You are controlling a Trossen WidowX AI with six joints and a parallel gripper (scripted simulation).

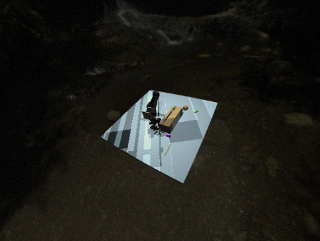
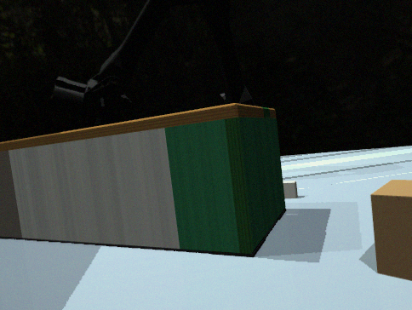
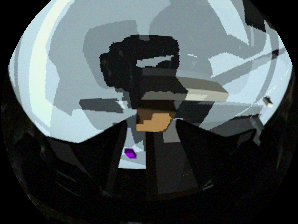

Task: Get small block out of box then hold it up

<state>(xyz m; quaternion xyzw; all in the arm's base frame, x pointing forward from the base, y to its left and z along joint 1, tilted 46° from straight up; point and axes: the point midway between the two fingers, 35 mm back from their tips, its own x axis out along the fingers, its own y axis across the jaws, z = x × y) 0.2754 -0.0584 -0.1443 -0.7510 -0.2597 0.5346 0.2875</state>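
Now: the tan block 20 mm behind my gripper tip. The rest, counted from my gripper tip: box: 50 mm ahead, 180 mm to the left, 40 mm above; thin stick: 280 mm ahead, 210 mm to the right, 20 mm below; purple piece: 180 mm ahead, 40 mm to the right, 10 mm below.
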